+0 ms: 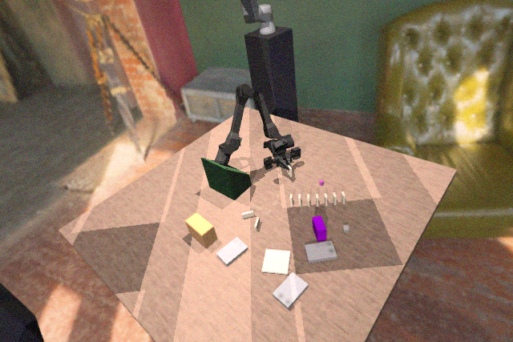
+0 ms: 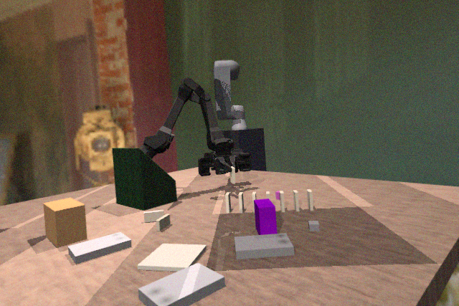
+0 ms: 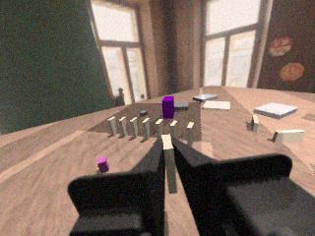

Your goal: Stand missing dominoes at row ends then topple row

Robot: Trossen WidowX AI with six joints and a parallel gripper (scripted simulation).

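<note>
Now: gripper tip 11 cm short of the tiny purple cube, 8 cm to the right of it and 9 cm above it. Also, from my gripper tip: purple block (28 cm ahead, 15 cm to the right, 6 cm below); then white slab (23 cm ahead, 36 cm to the right, 9 cm below); then small grey cube (34 cm ahead, 7 cm to the right, 9 cm below).
</note>
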